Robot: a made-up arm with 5 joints.
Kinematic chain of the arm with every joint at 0, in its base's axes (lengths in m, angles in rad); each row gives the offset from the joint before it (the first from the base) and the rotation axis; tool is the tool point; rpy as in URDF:
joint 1: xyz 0.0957 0 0.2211 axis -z
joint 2: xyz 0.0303 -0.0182 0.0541 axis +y
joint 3: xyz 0.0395 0 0.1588 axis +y
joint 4: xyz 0.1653 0 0.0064 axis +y
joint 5: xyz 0.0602 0.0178 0 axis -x
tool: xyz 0 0 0 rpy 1.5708 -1.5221 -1.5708
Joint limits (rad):
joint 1: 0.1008..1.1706
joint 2: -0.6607..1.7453
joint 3: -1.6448..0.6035
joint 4: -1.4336..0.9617
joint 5: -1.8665..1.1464
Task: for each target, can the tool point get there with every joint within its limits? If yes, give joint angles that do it. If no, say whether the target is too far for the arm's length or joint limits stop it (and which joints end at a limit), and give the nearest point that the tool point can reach.
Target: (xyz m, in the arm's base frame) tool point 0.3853 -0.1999 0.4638
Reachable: yes | joints 0.6031 0.8790 -1.2182 -0.8869 -0.8848
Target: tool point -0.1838 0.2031 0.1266
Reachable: no: joint limits stop it (at a limit: joint 1, joint 2, joint 3) | nearest point 0.0987 -0.0080 0.0931 | short by 0.354 m
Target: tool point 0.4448 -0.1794 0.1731
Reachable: yes | joints 0.4738 1.3153 -0.8625 0.2192 -0.3493
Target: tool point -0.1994 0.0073 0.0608
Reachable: no: joint limits stop it (at a limit: joint 1, joint 2, joint 3) | nearest point 0.0987 -0.0082 0.0784 | short by 0.299 m
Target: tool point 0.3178 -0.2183 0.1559
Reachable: yes | joints 0.7756 0.9314 -0.0140 0.2338 -0.4118
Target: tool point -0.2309 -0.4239 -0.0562
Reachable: no: too far | nearest point 0.1918 -0.2281 -0.0065 | short by 0.468 m
